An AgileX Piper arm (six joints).
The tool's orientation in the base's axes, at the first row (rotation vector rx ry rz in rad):
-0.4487 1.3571 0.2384
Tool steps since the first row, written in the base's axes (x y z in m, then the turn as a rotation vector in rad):
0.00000 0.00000 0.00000 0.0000 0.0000 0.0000
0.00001 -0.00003 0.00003 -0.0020 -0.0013 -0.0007
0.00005 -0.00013 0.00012 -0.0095 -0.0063 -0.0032
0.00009 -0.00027 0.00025 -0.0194 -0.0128 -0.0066
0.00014 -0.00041 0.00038 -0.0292 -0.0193 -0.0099
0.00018 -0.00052 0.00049 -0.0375 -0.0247 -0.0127
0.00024 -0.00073 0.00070 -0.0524 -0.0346 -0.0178
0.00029 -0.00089 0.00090 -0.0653 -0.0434 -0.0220
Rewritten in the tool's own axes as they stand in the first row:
0.00000 0.00000 0.00000 0.0000 0.0000 0.0000
-0.00002 -0.00004 0.00000 0.0004 -0.0002 -0.0024
-0.00009 -0.00016 0.00000 0.0017 -0.0011 -0.0117
-0.00020 -0.00032 0.00000 0.0036 -0.0022 -0.0238
-0.00030 -0.00049 0.00000 0.0054 -0.0033 -0.0358
-0.00039 -0.00062 0.00000 0.0069 -0.0042 -0.0460
-0.00057 -0.00087 -0.00001 0.0097 -0.0059 -0.0643
-0.00074 -0.00107 -0.00001 0.0120 -0.0076 -0.0802

